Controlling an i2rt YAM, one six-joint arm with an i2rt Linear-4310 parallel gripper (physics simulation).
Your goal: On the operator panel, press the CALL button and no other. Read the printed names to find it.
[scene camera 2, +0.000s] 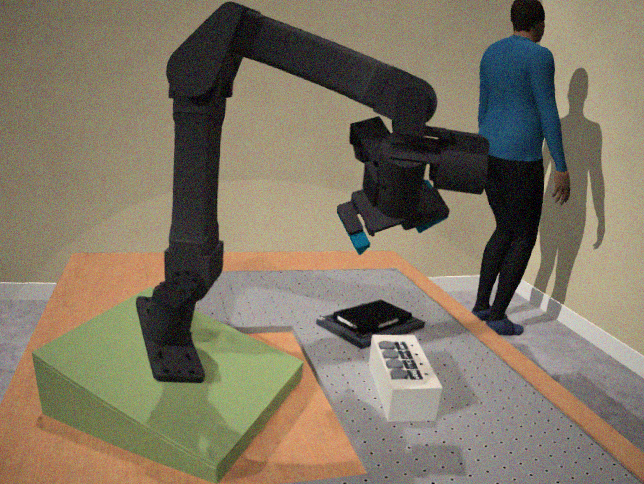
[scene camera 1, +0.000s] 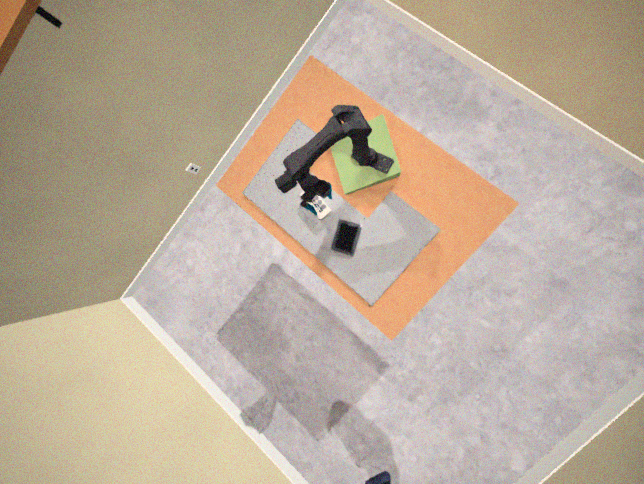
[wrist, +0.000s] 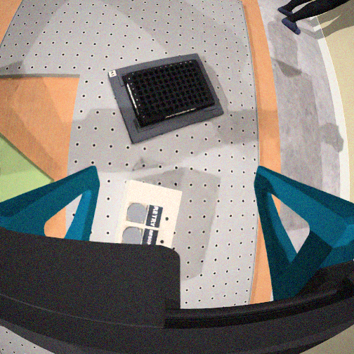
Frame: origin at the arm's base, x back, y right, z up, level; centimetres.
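Where they show: gripper, between the fingertips: (scene camera 2: pixel 388 240) (scene camera 1: pixel 323 206); arm's base, origin of its link: (scene camera 2: pixel 166 338) (scene camera 1: pixel 372 158).
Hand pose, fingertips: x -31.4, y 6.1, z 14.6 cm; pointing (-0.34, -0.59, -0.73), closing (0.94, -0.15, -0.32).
Things, the pixels of their top centre, and the offset from my fingertips. Level surfaces: height alone.
- operator panel, centre of its top: (scene camera 2: pixel 405 357) (scene camera 1: pixel 315 202) dy +8.5, dx +0.5, dz -14.9 cm
- black well plate, centre of its top: (scene camera 2: pixel 372 313) (scene camera 1: pixel 346 237) dy -13.3, dx -7.4, dz -17.9 cm
- grey perforated board, height of its surface: dz -20.5 cm
The operator panel (scene camera 1: pixel 321 207) (scene camera 2: pixel 413 404) (wrist: pixel 170 200) is a white box with several round grey buttons in a row, each beside a dark name label. In the wrist view the button labelled RETRY (wrist: pixel 136 213) shows whole. The button beside it (wrist: pixel 132 234) has a label partly cut off, starting RESU. The gripper's body hides the rest of the row there. In scene camera 2 the names are too small to read, so I cannot tell which button is CALL. My gripper (scene camera 2: pixel 394 236) (wrist: pixel 176 174) is open and empty, with teal fingers, high above the panel and apart from it.
A black well plate (scene camera 1: pixel 346 237) (scene camera 2: pixel 373 315) (wrist: pixel 170 92) sits in a dark grey holder beside the panel. Both stand on the grey perforated board (scene camera 1: pixel 367 283) (scene camera 2: pixel 504 437) (wrist: pixel 95 145). The arm's base is on a green wedge block (scene camera 1: pixel 354 182) (scene camera 2: pixel 249 374). A person (scene camera 2: pixel 515 98) stands beyond the table.
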